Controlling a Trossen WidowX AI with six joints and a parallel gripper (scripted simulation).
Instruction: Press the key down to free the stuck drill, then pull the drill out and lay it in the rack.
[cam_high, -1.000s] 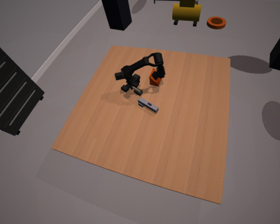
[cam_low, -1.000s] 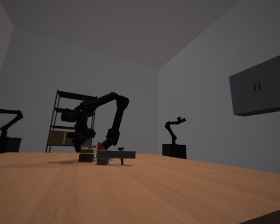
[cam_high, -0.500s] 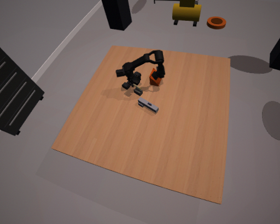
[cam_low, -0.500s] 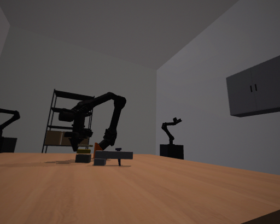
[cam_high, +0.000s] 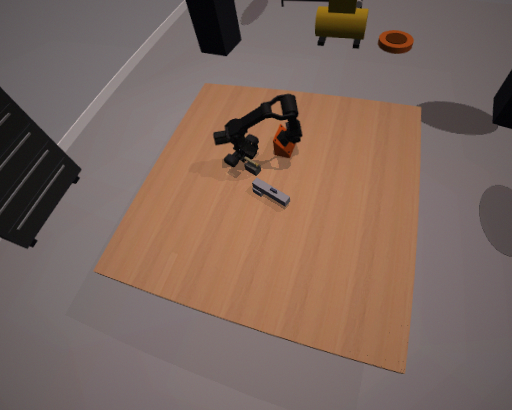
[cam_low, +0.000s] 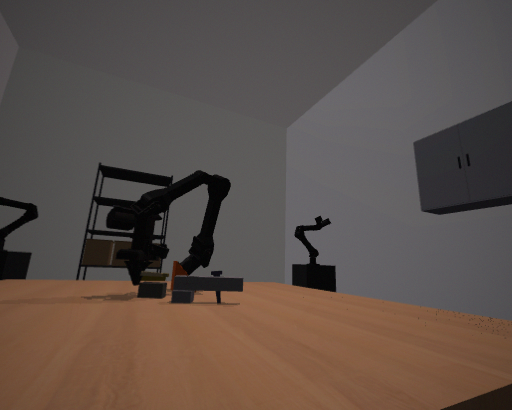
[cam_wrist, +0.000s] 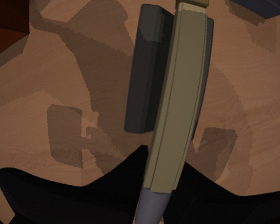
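My gripper tip is now 1 cm short of the olive drill, 4 cm to the right of it and 3 cm below it. Round my gripper tip: grey fixture block (12 cm ahead, 20 cm to the left, 1 cm above); dark grey rack (1 cm ahead, 5 cm to the left, 1 cm below); dark key (13 cm ahead, 22 cm to the left, 2 cm above).
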